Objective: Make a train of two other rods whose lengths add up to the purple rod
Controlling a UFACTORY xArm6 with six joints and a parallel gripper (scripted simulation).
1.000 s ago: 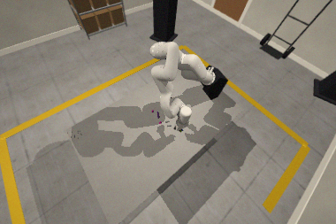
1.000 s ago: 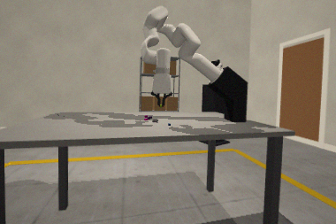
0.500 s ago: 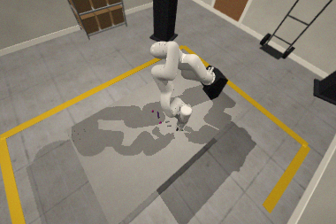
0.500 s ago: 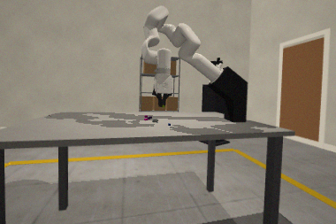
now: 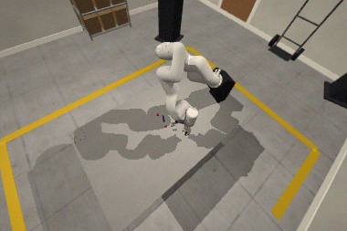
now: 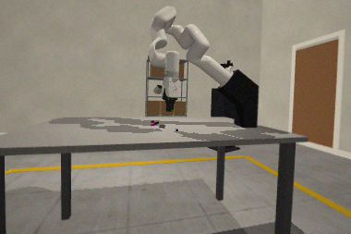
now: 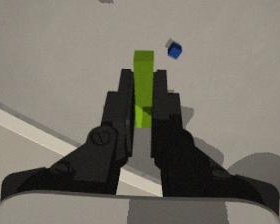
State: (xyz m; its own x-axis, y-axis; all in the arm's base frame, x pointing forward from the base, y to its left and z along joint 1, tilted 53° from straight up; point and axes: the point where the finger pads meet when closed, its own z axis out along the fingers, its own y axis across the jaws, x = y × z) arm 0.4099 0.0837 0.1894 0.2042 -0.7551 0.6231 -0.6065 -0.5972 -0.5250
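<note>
Right now my hand is 120 mm above the blue rod, 30 mm past it and 20 mm to the right of it. Round my hand: lime rod 20 mm below; then purple rod 230 mm to the right, 120 mm below, 40 mm behind.
</note>
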